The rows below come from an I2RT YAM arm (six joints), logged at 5 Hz.
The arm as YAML. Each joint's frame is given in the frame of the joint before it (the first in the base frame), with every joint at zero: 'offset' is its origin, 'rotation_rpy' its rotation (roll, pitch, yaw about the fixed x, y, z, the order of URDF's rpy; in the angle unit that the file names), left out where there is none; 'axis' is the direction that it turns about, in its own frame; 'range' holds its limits. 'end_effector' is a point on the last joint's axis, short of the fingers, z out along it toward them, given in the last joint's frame.
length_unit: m
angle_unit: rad
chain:
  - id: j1
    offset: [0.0, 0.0, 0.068]
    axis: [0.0, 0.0, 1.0]
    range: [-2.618, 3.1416]
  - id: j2
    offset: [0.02, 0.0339, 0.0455]
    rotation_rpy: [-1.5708, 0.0, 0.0]
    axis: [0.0, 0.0, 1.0]
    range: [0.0, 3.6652]
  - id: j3
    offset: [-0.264, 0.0, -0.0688]
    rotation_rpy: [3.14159, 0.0, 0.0]
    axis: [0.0, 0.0, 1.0]
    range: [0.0, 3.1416]
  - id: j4
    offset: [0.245, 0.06, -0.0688]
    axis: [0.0, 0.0, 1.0]
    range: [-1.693, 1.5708]
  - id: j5
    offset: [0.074, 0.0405, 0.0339]
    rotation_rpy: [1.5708, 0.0, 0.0]
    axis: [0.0, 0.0, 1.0]
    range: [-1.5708, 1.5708]
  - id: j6
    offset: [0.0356, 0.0, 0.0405]
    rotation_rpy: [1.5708, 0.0, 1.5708]
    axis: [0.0, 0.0, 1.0]
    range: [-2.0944, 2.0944]
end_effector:
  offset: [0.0, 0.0, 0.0]
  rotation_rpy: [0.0, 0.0, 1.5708]
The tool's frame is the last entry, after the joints.
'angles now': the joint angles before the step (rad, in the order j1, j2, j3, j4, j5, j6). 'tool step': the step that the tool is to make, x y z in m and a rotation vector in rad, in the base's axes. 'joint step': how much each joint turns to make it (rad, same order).
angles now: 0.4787, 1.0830, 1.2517, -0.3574, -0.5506, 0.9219
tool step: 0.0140, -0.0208, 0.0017, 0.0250, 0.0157, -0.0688
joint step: -0.1132, 0.0107, 0.0075, 0.0124, -0.0490, 0.0246
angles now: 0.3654, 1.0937, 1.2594, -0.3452, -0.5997, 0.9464
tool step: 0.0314, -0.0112, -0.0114, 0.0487, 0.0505, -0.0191
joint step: -0.0936, 0.0764, -0.0110, 0.0905, -0.0843, 0.0598
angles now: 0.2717, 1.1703, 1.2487, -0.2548, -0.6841, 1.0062
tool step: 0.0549, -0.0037, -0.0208, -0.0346, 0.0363, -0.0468
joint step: -0.0601, 0.1793, 0.0613, 0.0522, -0.0078, -0.0351
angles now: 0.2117, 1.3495, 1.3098, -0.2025, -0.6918, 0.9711
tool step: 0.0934, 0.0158, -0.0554, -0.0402, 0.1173, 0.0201
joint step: -0.0121, 0.3599, 0.1776, 0.0384, -0.0259, -0.0323
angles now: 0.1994, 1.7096, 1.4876, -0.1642, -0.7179, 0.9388
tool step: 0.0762, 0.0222, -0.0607, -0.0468, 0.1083, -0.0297
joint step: 0.0168, 0.3360, 0.2453, -0.0260, 0.0520, -0.0015
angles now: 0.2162, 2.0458, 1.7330, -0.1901, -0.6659, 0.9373
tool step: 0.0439, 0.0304, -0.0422, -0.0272, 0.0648, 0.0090
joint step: 0.0398, 0.2455, 0.2464, -0.0657, 0.0323, 0.0076
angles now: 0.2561, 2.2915, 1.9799, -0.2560, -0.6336, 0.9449
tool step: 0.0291, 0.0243, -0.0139, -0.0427, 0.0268, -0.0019
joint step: 0.0308, 0.2040, 0.3224, -0.1627, 0.0461, -0.0122
